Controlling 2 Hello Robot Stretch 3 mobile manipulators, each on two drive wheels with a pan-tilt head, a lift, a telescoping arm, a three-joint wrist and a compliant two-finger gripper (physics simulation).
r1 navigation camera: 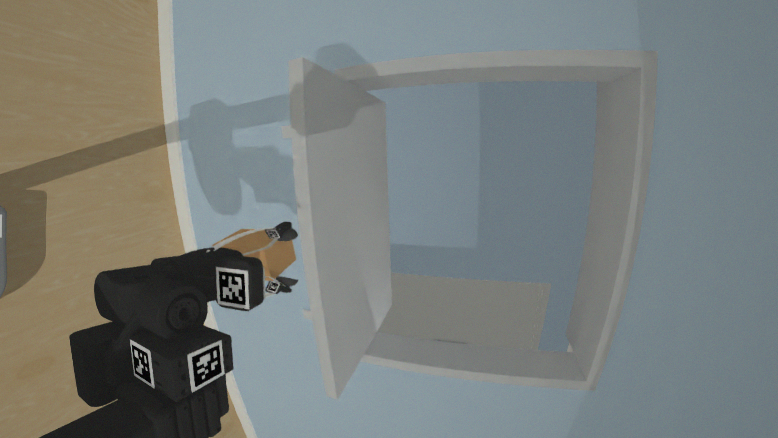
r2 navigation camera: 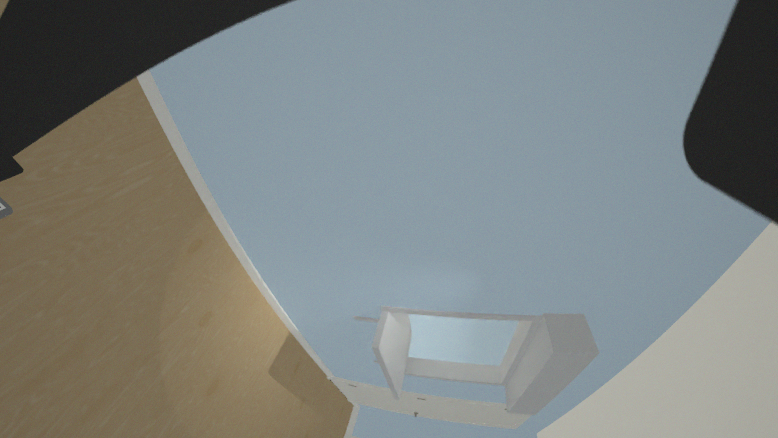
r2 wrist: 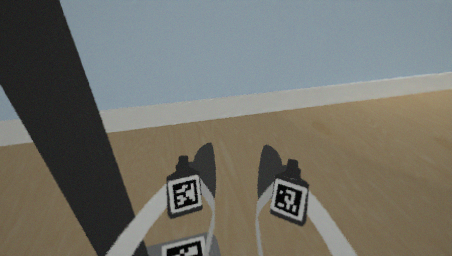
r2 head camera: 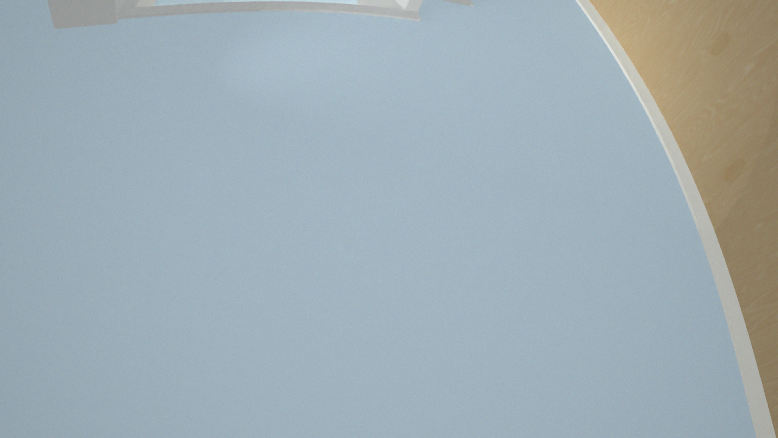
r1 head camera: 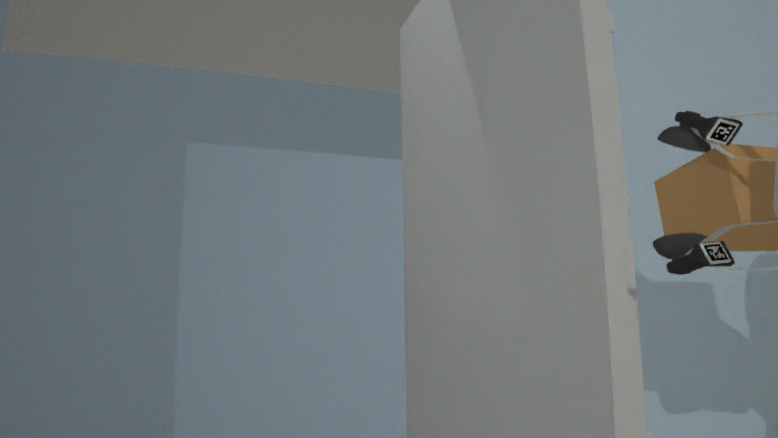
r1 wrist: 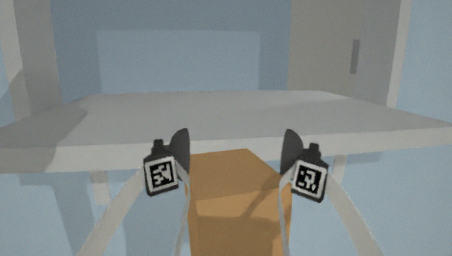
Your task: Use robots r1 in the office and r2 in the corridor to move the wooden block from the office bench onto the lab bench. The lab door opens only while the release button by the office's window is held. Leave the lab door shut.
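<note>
r1's gripper is shut on the orange-brown wooden block. It holds the block in the air just short of the near edge of a pale shelf board at a wall opening. Whether the block touches the edge is unclear. r2's gripper is open, its fingers a little apart with nothing between them, above the wood floor and near a blue wall. Neither bench nor the release button shows.
The opening's pale frame surrounds a view of another blue wall. In the r2 navigation camera, a wall opening with a shelf board and a grey hood stands near a cream door panel. r2's dark mast rises beside its gripper.
</note>
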